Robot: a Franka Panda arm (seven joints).
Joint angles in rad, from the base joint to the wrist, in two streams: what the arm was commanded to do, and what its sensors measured. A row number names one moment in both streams.
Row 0, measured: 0.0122 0.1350 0.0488 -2.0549 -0.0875 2.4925 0.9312
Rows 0 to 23, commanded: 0.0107 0.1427 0.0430 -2.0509 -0.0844 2.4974 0.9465; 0.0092 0.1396 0.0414 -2.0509 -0.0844 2.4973 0.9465; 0.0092 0.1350 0.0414 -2.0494 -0.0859 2.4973 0.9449; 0.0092 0.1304 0.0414 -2.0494 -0.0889 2.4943 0.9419; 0.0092 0.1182 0.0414 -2.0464 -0.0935 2.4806 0.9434; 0.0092 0.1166 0.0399 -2.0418 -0.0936 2.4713 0.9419; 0.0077 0.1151 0.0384 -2.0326 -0.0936 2.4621 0.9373; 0.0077 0.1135 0.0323 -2.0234 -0.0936 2.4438 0.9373; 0.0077 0.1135 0.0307 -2.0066 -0.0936 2.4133 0.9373; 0.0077 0.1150 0.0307 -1.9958 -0.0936 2.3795 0.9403; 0.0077 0.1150 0.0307 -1.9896 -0.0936 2.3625 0.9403; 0.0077 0.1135 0.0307 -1.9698 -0.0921 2.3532 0.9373; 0.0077 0.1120 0.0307 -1.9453 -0.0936 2.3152 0.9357; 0.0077 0.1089 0.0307 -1.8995 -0.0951 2.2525 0.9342; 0.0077 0.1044 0.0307 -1.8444 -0.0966 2.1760 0.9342; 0.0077 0.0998 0.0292 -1.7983 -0.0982 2.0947 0.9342; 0.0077 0.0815 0.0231 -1.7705 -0.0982 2.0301 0.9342; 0.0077 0.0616 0.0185 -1.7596 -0.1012 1.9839 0.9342; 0.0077 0.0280 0.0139 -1.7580 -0.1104 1.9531 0.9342; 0.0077 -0.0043 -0.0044 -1.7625 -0.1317 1.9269 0.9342; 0.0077 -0.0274 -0.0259 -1.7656 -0.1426 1.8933 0.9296; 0.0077 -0.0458 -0.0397 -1.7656 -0.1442 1.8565 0.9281; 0.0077 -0.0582 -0.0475 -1.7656 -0.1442 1.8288 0.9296; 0.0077 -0.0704 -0.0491 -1.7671 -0.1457 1.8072 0.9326
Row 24, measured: 0.0066 -0.0232 -0.0311 -1.7514 -0.1258 1.8745 0.9304
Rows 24 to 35, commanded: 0.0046 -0.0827 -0.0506 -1.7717 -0.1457 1.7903 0.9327; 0.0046 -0.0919 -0.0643 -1.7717 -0.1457 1.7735 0.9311; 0.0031 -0.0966 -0.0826 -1.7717 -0.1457 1.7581 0.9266; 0.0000 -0.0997 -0.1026 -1.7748 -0.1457 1.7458 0.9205; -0.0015 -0.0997 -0.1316 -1.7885 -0.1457 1.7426 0.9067; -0.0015 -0.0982 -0.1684 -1.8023 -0.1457 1.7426 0.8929; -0.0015 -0.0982 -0.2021 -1.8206 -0.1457 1.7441 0.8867; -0.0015 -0.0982 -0.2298 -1.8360 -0.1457 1.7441 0.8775; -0.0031 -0.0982 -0.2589 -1.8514 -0.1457 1.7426 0.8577; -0.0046 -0.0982 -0.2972 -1.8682 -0.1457 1.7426 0.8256; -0.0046 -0.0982 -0.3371 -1.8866 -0.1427 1.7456 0.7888; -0.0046 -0.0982 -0.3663 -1.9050 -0.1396 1.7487 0.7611
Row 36, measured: -0.0061 -0.0826 -0.2891 -1.8487 -0.1327 1.7493 0.8346
